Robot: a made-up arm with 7 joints. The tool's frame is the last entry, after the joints. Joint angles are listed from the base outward. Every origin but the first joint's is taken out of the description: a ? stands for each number. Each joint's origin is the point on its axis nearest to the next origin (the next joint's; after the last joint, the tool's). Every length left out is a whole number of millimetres.
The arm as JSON. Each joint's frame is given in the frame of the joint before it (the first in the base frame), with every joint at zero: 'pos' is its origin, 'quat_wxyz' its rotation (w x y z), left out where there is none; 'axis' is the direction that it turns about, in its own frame. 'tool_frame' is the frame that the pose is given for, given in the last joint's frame.
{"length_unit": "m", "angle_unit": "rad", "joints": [
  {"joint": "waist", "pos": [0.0, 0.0, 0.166], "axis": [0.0, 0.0, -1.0]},
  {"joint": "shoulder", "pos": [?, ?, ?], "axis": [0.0, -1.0, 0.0]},
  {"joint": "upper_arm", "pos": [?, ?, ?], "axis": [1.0, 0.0, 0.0]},
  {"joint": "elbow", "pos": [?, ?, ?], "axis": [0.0, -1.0, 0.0]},
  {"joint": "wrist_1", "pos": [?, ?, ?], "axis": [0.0, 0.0, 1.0]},
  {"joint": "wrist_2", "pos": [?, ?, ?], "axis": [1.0, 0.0, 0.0]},
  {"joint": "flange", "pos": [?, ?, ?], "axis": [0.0, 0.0, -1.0]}
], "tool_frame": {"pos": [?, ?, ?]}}
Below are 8 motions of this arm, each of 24 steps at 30 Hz.
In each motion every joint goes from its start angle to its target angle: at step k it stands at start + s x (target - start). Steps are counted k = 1, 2, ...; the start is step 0. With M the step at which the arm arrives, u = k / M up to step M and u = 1 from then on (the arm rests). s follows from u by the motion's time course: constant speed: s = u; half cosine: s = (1 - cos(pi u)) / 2; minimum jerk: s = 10 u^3 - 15 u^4 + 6 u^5.
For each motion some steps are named. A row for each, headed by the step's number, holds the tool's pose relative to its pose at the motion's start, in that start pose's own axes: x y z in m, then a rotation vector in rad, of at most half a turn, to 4 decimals.
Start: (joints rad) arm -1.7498 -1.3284 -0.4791 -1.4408 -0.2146 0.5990 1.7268
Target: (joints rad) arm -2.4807 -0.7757 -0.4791 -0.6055 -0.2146 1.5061 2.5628
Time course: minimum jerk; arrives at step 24
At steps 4, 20, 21, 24:
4: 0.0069 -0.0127 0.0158 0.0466 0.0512 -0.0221
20: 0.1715 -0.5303 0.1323 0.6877 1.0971 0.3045
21: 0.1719 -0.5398 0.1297 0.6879 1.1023 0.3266
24: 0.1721 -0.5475 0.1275 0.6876 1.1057 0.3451

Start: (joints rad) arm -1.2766 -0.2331 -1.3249 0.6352 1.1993 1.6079 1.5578
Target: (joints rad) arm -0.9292 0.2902 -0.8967 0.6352 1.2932 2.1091 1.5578
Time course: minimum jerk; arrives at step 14
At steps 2, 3, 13, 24:
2: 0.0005 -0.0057 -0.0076 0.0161 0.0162 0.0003
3: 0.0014 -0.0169 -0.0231 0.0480 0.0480 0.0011
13: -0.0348 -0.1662 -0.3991 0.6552 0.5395 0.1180
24: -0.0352 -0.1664 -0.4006 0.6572 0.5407 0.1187

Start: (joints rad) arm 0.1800 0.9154 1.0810 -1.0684 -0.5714 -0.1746 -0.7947
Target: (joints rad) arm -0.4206 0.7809 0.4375 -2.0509 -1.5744 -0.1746 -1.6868
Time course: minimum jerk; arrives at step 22
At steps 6, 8, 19, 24:
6: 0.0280 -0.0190 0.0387 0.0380 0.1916 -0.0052
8: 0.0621 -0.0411 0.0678 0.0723 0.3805 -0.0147
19: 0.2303 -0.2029 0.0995 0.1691 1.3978 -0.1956
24: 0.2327 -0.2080 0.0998 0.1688 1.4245 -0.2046

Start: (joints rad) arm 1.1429 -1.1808 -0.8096 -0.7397 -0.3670 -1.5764 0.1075
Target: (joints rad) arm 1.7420 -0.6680 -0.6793 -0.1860 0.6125 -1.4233 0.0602
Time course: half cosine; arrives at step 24
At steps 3, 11, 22, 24:
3: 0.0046 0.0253 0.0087 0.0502 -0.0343 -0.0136
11: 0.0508 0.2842 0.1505 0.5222 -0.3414 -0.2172
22: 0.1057 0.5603 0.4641 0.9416 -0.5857 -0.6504
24: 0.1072 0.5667 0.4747 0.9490 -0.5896 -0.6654

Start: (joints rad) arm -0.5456 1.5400 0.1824 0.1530 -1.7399 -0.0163 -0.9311
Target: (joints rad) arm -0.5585 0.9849 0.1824 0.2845 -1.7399 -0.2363 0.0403
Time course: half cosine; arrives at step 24
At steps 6, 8, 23, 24:
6: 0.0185 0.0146 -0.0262 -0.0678 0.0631 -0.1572
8: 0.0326 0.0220 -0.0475 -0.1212 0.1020 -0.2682
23: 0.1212 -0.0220 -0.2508 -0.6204 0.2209 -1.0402
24: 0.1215 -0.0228 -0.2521 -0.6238 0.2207 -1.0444

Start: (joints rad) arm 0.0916 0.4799 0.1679 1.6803 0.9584 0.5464 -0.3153
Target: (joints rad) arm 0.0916 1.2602 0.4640 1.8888 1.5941 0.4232 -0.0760
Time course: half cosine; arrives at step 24
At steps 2, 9, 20, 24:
2: -0.0024 -0.0023 -0.0041 -0.0161 -0.0015 0.0063
9: -0.0367 -0.0532 -0.0711 -0.2986 -0.0258 0.1017
20: -0.0616 -0.2142 -0.1756 -0.9352 -0.0782 0.2155
24: -0.0606 -0.2336 -0.1823 -1.0047 -0.0848 0.2198

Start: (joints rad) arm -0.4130 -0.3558 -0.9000 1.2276 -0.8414 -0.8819 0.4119
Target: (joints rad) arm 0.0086 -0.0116 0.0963 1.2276 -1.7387 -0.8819 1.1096
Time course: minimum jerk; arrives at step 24
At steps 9, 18, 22, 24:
9: 0.1091 -0.0102 -0.0189 -0.2377 0.3734 -0.5798
18: 0.3220 -0.3474 -0.2416 -0.8972 1.1325 -1.8446
22: 0.3138 -0.4297 -0.2770 -1.0164 1.2644 -2.0179
24: 0.3130 -0.4339 -0.2787 -1.0227 1.2715 -2.0264

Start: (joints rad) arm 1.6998 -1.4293 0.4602 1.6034 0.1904 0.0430 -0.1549
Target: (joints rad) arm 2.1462 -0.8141 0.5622 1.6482 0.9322 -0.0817 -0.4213
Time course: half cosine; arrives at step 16
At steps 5, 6, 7, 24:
5: -0.0745 -0.0425 -0.0493 -0.0541 -0.1374 0.1066
6: -0.1004 -0.0592 -0.0708 -0.0868 -0.1888 0.1472
7: -0.1265 -0.0777 -0.0948 -0.1293 -0.2422 0.1905
24: -0.2483 -0.2167 -0.2300 -0.5558 -0.4851 0.4424

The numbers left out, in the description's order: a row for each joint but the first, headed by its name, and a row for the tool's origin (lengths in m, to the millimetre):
shoulder: 0.166 -0.361 0.0
upper_arm: 0.047 0.0 0.09
elbow: 0.0 -0.427 -0.005
wrist_1: 0.068 0.0 -0.149
wrist_2: -0.187 0.028 0.0
flange: 0.0 0.15 0.017
tool: -0.152 0.111 0.0

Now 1 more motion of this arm.
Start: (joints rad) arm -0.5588 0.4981 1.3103 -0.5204 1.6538 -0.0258 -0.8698
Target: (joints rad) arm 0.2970 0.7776 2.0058 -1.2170 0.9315 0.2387 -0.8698
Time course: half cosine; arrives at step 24
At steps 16, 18, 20, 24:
16: 0.2945 -0.0224 -0.0214 0.1297 -0.1291 -0.3030
18: 0.3307 -0.0342 -0.0126 0.1727 -0.1320 -0.3476
20: 0.3589 -0.0447 -0.0045 0.2086 -0.1308 -0.3850
24: 0.3831 -0.0547 0.0030 0.2406 -0.1275 -0.4190

